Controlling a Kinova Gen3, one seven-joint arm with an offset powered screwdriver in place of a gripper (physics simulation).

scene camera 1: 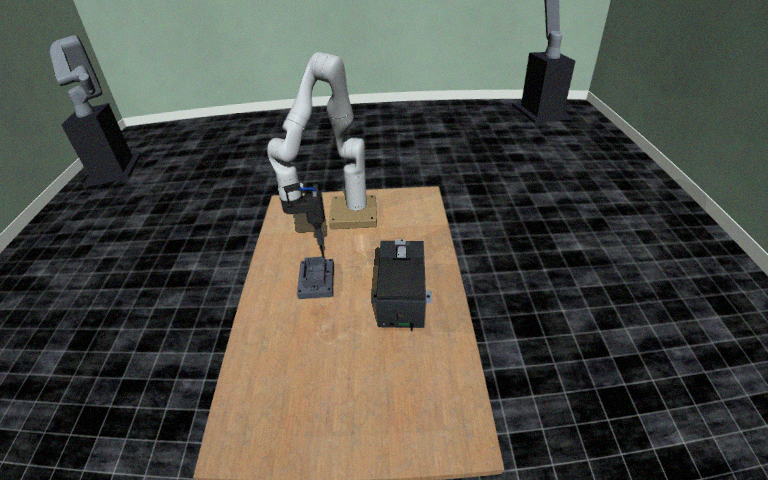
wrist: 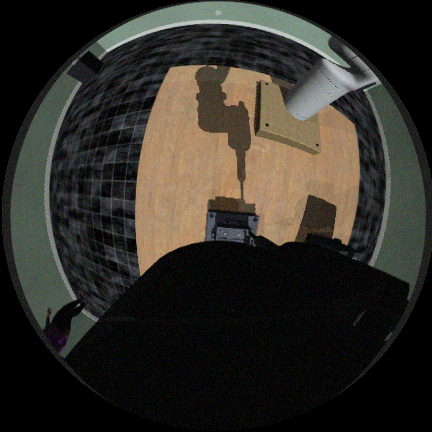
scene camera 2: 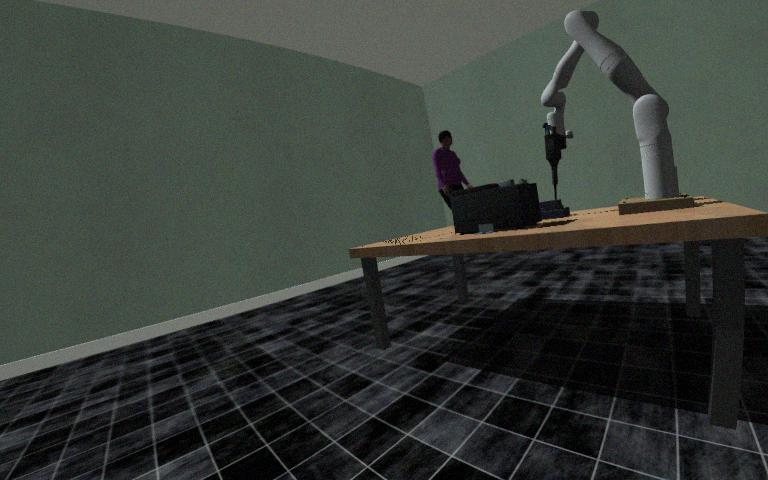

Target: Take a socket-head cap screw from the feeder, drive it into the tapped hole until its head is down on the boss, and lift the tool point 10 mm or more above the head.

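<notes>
My screwdriver (scene camera 1: 323, 254) (scene camera 2: 555, 197) points down, its thin bit ending at the rear right part of the dark grey fixture block (scene camera 1: 315, 277) (scene camera 2: 554, 211) (wrist: 212, 227). Whether the bit touches the block or stands a little above it is too small to tell. No screw can be made out at the tip, and the tapped hole and its boss cannot be made out. In the wrist view the black tool body hides much of the block. The black screw feeder (scene camera 1: 399, 281) (scene camera 2: 492, 209) stands to the right of the block in scene camera 1, apart from the tool.
The arm's base plate (scene camera 1: 338, 220) (scene camera 2: 628, 208) (wrist: 280, 132) is at the rear of the wooden table (scene camera 1: 351, 396) (scene camera 2: 594, 227) (wrist: 175, 165). A person in purple (scene camera 2: 447, 165) (wrist: 56, 337) stands beyond the table. Two other arms on dark pedestals (scene camera 1: 97, 144) (scene camera 1: 546, 84) stand farther back.
</notes>
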